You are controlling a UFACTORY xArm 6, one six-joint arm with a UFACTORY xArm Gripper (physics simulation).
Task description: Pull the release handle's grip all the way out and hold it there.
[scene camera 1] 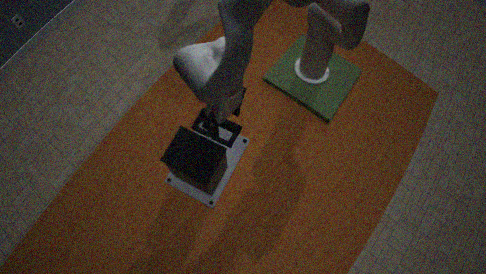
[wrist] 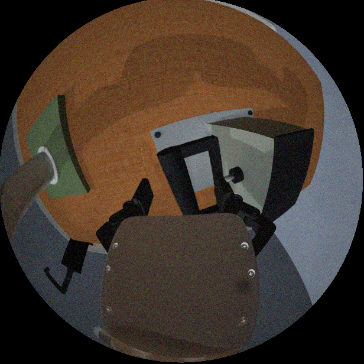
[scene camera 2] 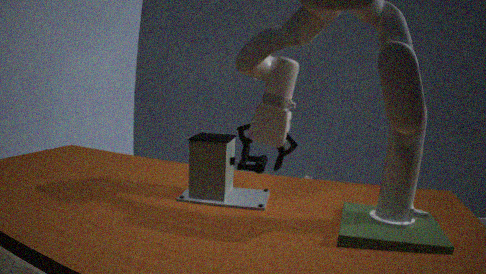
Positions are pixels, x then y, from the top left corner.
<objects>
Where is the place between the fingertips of my gripper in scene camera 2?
At 259, 165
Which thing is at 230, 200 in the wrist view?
My gripper.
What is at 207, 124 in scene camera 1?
My gripper.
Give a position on a grey base plate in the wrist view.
At 178, 132
</objects>
